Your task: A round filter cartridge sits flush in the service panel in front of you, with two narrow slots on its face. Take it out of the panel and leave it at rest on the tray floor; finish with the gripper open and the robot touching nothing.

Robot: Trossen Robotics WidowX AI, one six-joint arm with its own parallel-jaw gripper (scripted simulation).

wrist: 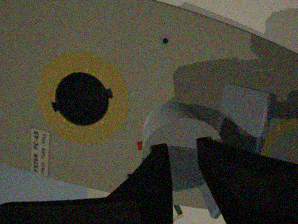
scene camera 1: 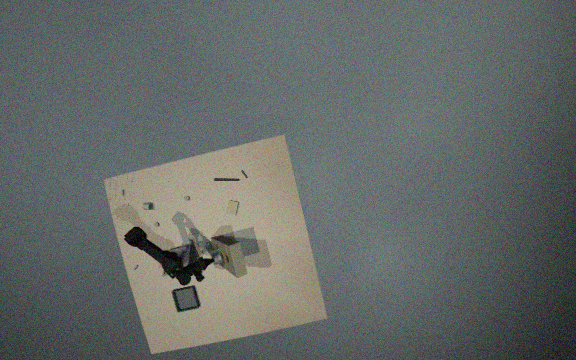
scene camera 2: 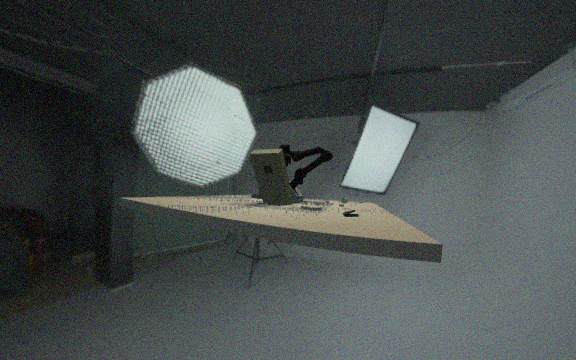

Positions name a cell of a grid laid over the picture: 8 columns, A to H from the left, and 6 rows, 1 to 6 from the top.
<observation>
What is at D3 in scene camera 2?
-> A service panel.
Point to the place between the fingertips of my gripper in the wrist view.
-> E4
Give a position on a service panel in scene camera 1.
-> D5
</observation>
